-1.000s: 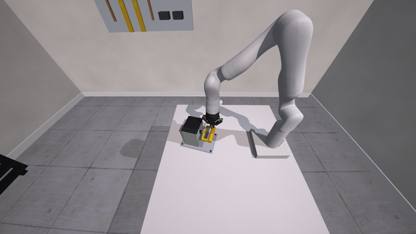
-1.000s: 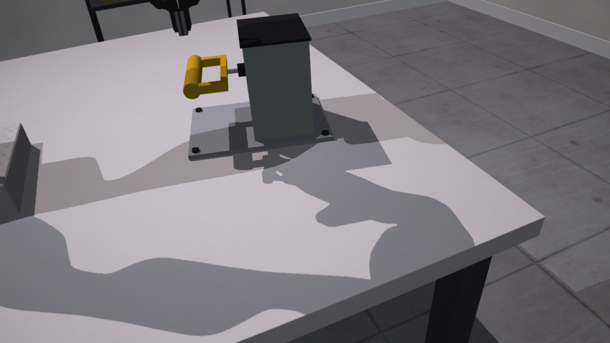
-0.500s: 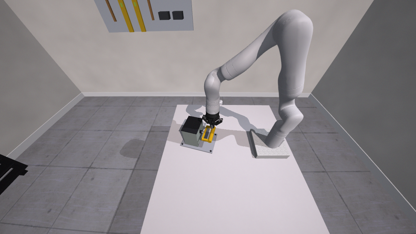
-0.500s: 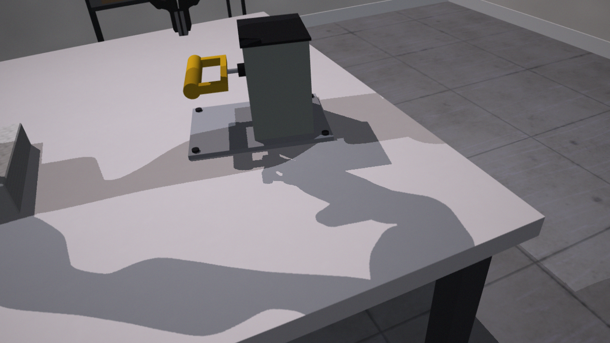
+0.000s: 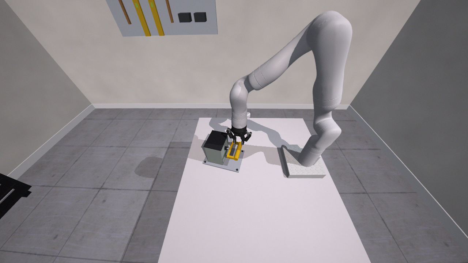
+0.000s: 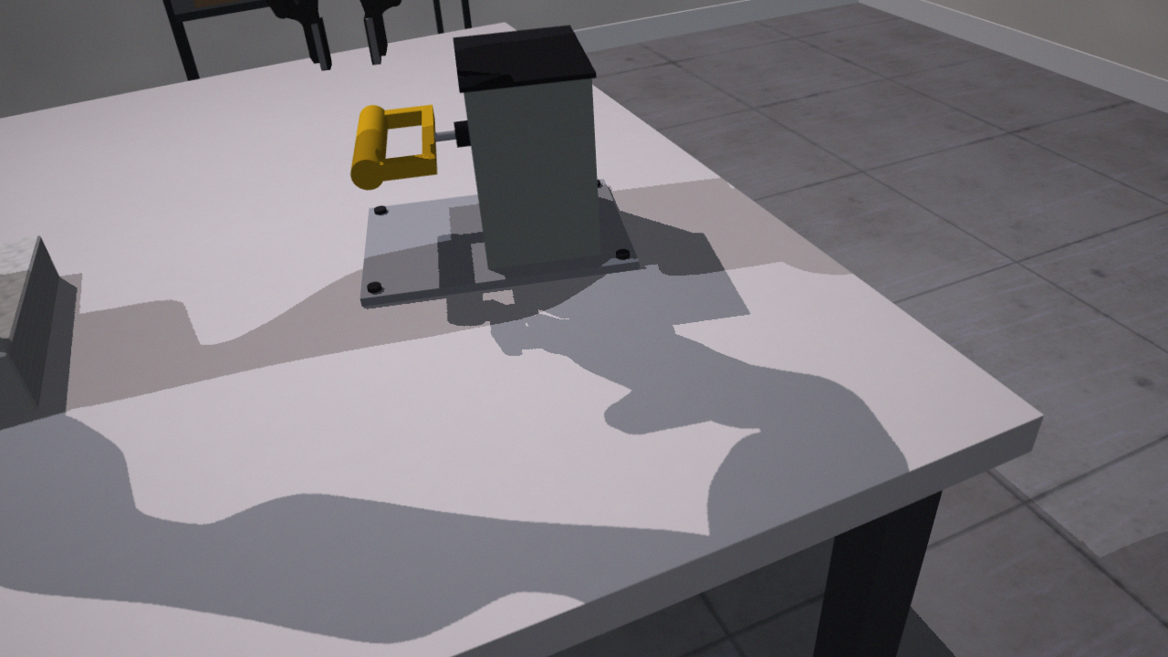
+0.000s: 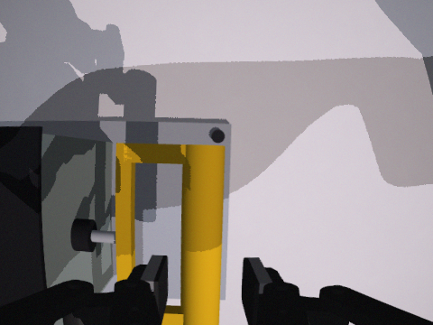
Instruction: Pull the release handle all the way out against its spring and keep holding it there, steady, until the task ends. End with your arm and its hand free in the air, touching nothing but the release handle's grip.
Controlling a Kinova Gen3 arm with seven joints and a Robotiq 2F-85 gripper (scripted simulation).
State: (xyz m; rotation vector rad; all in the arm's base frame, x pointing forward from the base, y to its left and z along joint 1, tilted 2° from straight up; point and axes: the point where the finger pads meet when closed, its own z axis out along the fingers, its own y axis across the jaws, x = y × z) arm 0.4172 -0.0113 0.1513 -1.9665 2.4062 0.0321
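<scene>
My gripper is now 9 cm above the grip, 5 cm short of it and 1 cm to the left of it.
</scene>
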